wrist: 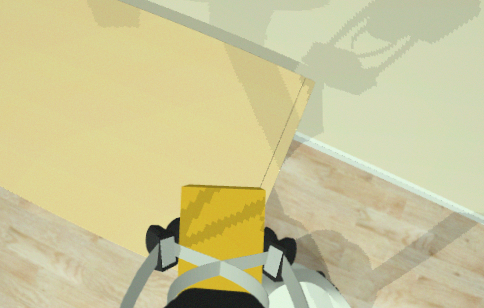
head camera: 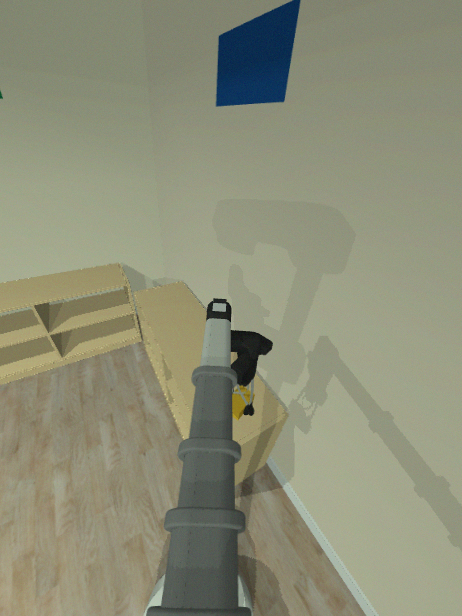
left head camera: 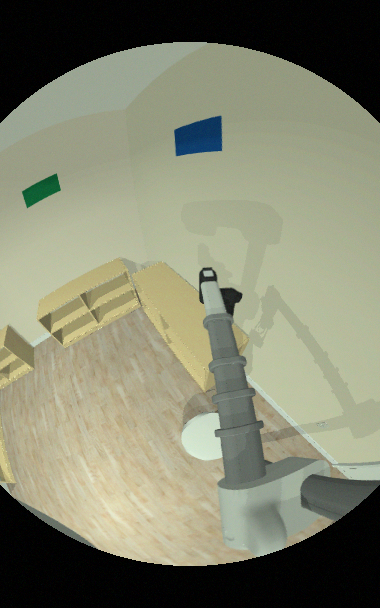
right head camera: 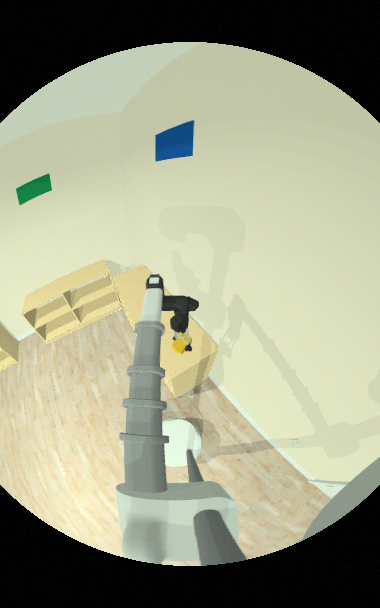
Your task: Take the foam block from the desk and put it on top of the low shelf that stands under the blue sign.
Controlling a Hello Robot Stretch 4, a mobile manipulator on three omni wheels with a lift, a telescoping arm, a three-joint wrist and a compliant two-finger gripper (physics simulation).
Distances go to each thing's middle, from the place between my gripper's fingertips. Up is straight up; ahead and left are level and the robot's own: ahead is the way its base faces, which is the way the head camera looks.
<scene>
My gripper is now 20 mm below the yellow foam block (wrist: 224, 222).
</scene>
